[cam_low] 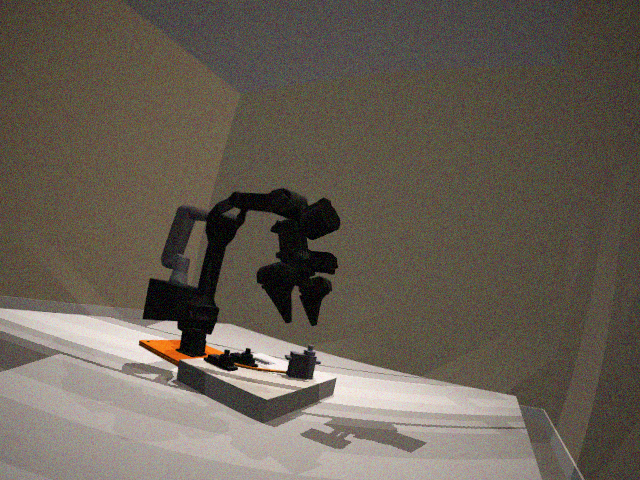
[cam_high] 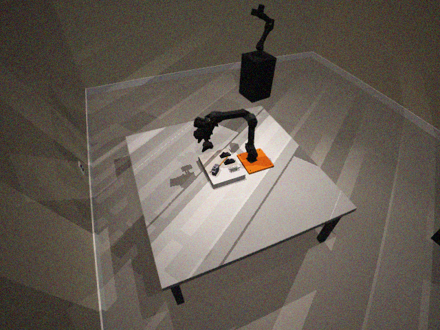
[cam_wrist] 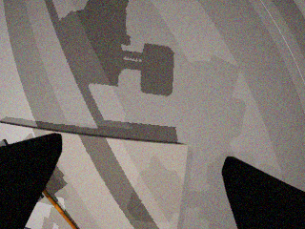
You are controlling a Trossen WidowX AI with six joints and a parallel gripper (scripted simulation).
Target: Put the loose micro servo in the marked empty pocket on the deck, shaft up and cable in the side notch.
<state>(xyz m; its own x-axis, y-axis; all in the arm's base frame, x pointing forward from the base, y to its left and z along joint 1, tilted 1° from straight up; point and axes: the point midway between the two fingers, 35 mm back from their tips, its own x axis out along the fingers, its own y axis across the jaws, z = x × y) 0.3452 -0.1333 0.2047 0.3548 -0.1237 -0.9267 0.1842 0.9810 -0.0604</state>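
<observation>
Right now the pale grey deck is 70 mm behind my gripper tip, 90 mm to the left of it and 160 mm below it.
</observation>
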